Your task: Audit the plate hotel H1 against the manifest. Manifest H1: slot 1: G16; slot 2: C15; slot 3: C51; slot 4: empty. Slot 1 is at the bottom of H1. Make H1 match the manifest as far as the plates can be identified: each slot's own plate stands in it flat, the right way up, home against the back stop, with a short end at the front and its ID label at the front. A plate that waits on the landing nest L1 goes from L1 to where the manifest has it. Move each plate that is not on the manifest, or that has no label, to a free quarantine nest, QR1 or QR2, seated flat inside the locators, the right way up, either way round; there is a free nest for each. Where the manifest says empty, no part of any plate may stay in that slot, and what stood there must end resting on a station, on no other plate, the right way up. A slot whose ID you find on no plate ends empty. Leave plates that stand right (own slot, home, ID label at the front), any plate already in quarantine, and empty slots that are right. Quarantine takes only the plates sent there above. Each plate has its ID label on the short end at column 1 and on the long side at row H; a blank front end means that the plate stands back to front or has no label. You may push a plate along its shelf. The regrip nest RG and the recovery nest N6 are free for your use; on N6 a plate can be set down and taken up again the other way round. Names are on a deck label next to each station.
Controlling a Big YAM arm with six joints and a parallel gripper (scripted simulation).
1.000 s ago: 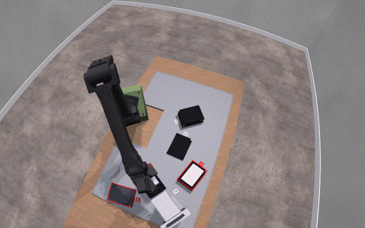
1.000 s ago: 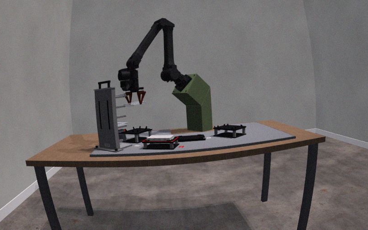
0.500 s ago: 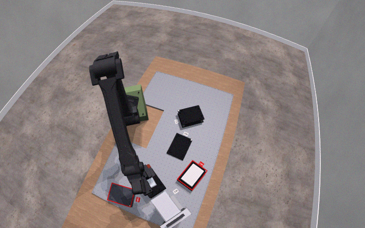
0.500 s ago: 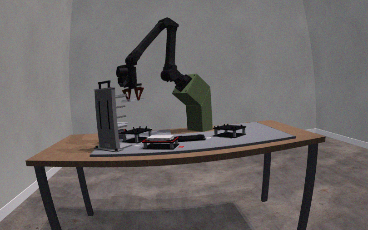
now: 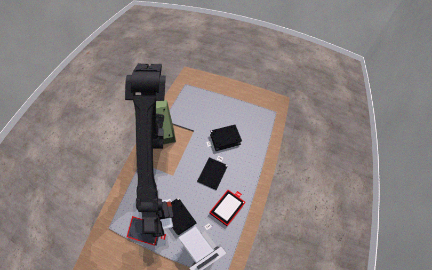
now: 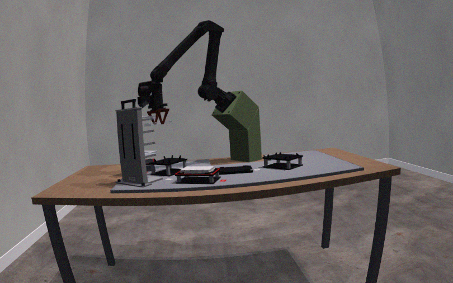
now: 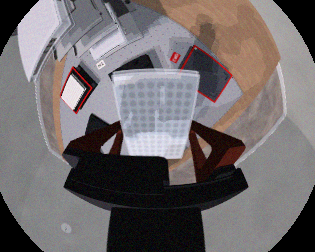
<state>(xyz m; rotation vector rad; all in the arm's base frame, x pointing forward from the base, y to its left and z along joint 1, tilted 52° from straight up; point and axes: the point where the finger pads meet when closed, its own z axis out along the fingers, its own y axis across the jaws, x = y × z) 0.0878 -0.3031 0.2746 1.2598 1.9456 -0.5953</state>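
Now: hand 21 cm above the red-framed quarantine nest, 14 cm past it and 7 cm to the left of it. The rest, counted from my hand: plate hotel H1 (21 cm ahead, 18 cm to the right, 8 cm below).
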